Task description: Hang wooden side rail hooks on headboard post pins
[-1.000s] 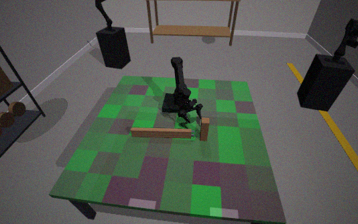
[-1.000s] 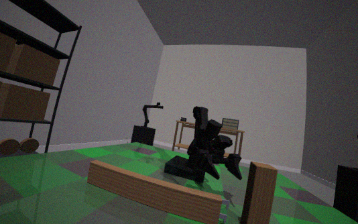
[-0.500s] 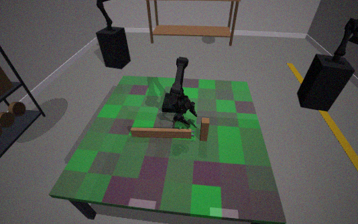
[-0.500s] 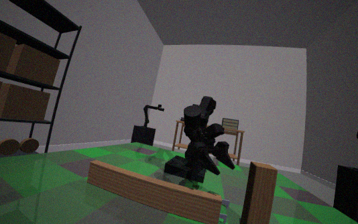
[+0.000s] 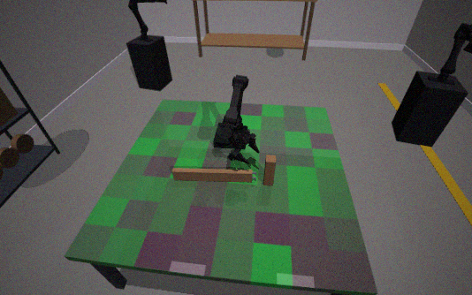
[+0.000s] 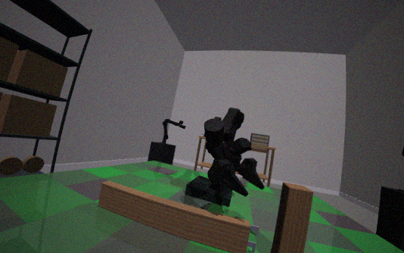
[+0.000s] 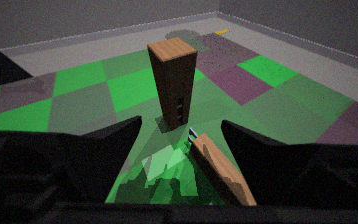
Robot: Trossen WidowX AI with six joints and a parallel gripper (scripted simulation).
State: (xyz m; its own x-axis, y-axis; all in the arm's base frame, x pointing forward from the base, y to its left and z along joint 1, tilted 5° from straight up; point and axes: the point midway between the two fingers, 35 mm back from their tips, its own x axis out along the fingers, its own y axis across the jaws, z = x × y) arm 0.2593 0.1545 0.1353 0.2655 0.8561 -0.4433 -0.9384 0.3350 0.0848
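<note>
Right now my gripper tip is 20 mm short of the headboard post, 90 mm to the right of it and 50 mm above it.
</note>
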